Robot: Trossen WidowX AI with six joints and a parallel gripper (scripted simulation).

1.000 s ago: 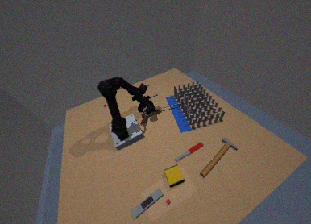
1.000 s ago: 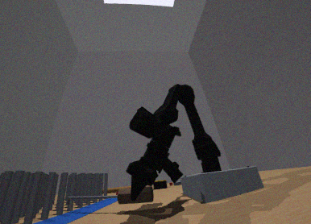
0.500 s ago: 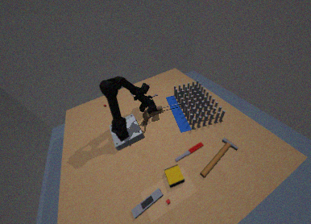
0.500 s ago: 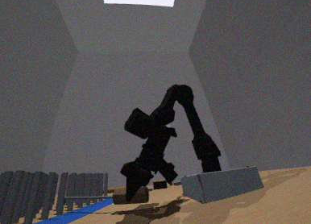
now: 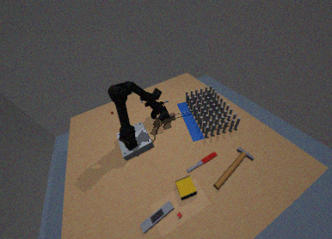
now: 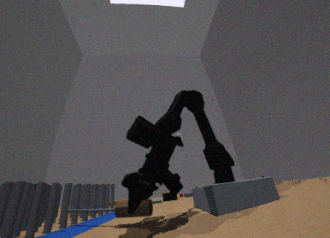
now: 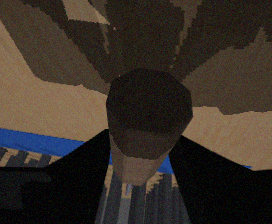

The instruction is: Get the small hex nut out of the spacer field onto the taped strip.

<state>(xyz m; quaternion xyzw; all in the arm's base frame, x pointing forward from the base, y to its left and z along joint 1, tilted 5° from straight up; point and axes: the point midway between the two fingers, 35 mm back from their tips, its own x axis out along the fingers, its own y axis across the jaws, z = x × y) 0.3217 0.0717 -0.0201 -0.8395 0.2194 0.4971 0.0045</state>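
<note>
Right now the blue taped strip is 12 cm ahead of my gripper tip, 9 cm to the right of it and 3 cm below it. From my gripper tip the other things lie so: yellow block: 45 cm to the right, 22 cm behind, 1 cm below; red-and-grey screwdriver: 40 cm to the right, 6 cm behind, 3 cm below; hook tool: 10 cm ahead, 4 cm to the right.
</note>
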